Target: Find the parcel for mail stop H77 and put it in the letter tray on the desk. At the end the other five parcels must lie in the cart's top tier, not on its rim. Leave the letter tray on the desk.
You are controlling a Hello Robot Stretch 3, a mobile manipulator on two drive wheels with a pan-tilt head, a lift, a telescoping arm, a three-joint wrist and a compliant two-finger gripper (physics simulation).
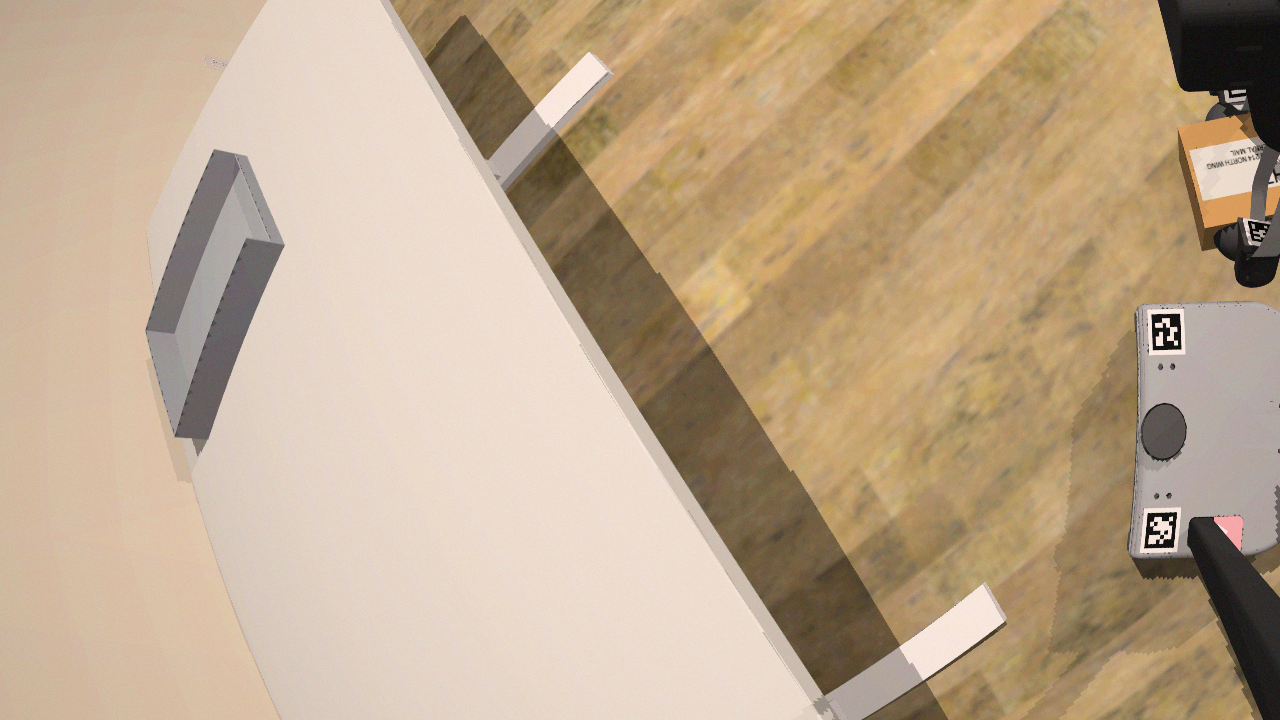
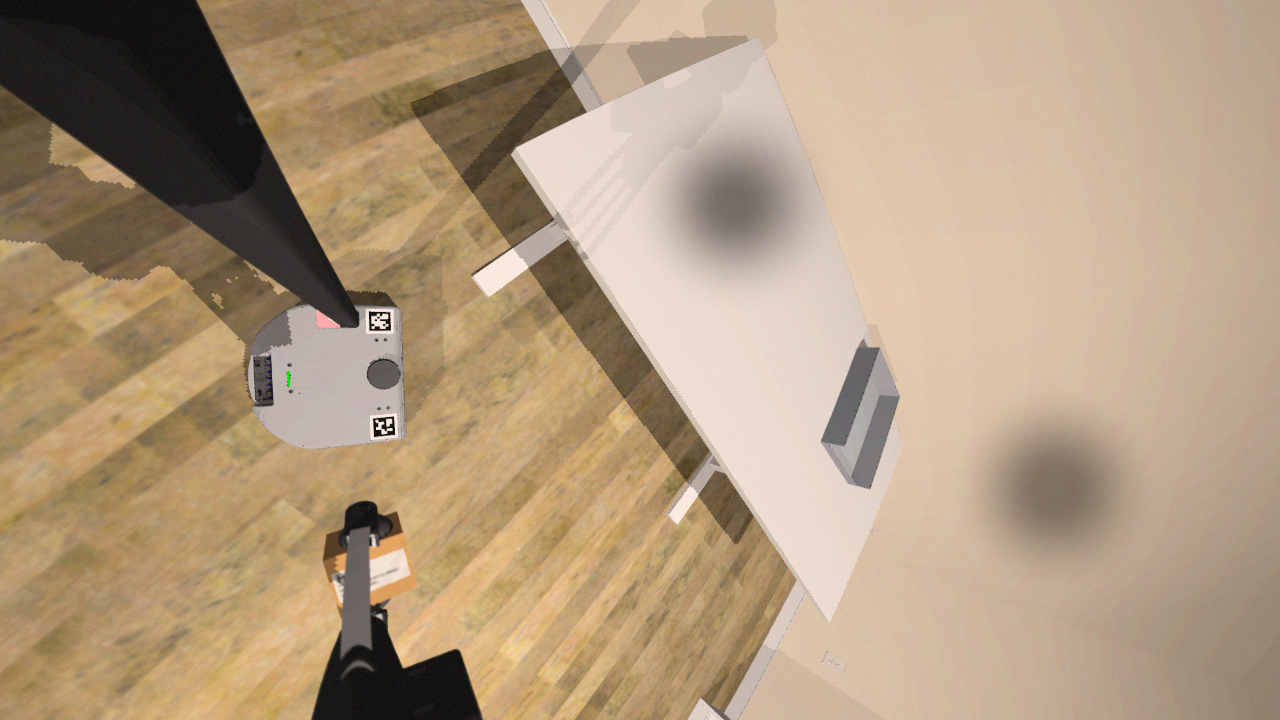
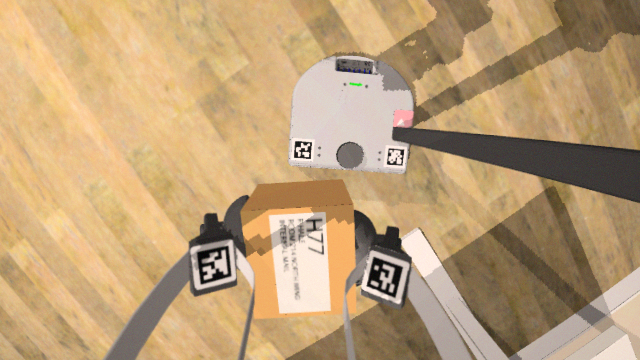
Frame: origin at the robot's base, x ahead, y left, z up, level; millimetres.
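Seen in the pictures: gripper, fingertip midpoint: [image 1: 1239, 188] [image 2: 367, 554]; robot's base, link origin: [image 1: 1162, 431] [image 2: 382, 371].
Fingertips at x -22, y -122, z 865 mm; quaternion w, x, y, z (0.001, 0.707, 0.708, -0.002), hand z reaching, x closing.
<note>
Offsets run from my fingertips to a thing's middle. Level surfaces: height alone.
An orange-brown parcel {dx +3, dy +1, dz +15 mm} [image 1: 1224, 210] [image 2: 393, 586] [image 3: 342, 280] with a white label reading H77 is between the two rubber fingertips of my gripper [image 3: 301, 228]. The gripper is shut on it and holds it up beside my base, over the floor. The grey letter tray {dx +1244, dy -50, dz -110 mm} [image 1: 192, 250] [image 2: 852, 394] is upright and empty on the white desk {dz -144 mm} [image 1: 429, 465] [image 2: 680, 313], near its back edge by the wall. The tray is well apart from the parcel. The cart's top tier and the other five parcels cannot be made out.
My grey base [image 1: 1226, 429] [image 2: 326, 385] [image 3: 345, 110] stands on the wood floor in front of the desk, with the dark mast [image 2: 259, 223] [image 3: 500, 155] rising from it. The desk's white feet [image 1: 957, 631] [image 2: 519, 259] stick out over the floor. A beige wall stands behind the desk.
</note>
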